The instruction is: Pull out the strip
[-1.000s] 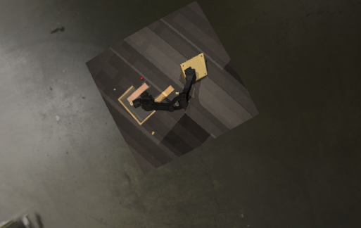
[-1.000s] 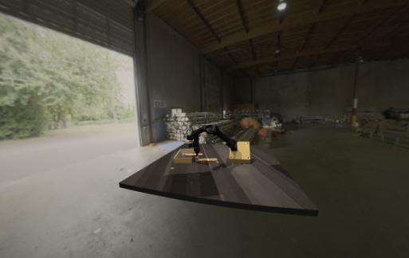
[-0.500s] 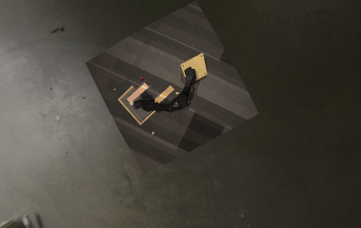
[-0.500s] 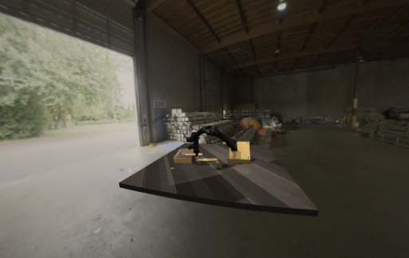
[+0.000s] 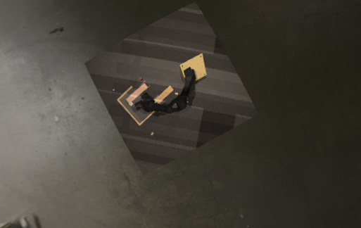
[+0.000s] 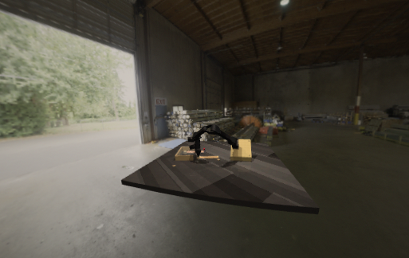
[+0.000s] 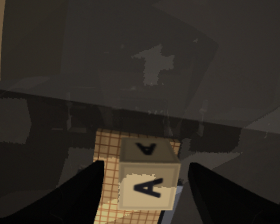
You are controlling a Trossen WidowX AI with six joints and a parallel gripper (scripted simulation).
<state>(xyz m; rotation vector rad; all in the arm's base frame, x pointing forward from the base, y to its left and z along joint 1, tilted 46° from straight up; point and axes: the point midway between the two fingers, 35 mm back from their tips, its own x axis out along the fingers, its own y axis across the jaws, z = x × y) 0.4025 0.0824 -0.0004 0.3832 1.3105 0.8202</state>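
Now: the tan gridded strip 100 mm behind my gripper tip, 20 mm to the right of it and 20 mm below it. From my gripper tip the other things lie so: red dot 10 mm behind, 270 mm to the right, 10 mm below.
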